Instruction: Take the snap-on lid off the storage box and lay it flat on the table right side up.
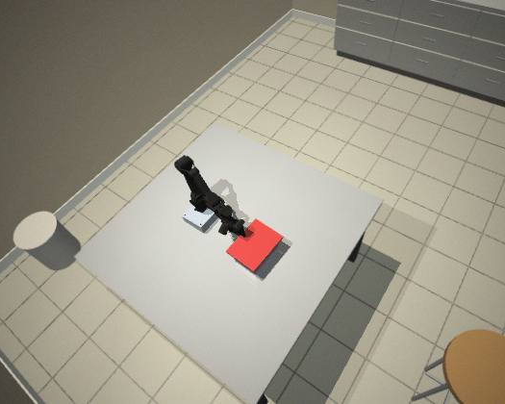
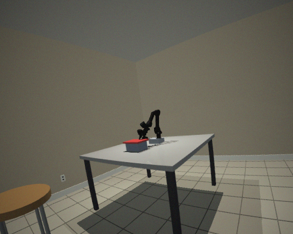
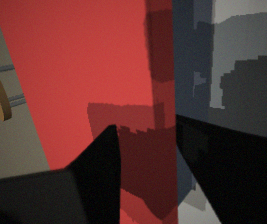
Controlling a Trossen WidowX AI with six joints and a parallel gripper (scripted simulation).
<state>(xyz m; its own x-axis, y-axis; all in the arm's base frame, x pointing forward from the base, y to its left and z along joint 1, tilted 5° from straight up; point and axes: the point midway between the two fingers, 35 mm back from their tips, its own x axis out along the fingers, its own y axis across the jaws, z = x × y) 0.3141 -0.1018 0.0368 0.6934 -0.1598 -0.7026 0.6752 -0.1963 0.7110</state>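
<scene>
Right now my gripper tip is 70 mm short of the red lid, 20 mm to the left of it and 10 mm below it. From my gripper tip the other things lie so: storage box: 70 mm ahead, 20 mm to the right, 40 mm below.
</scene>
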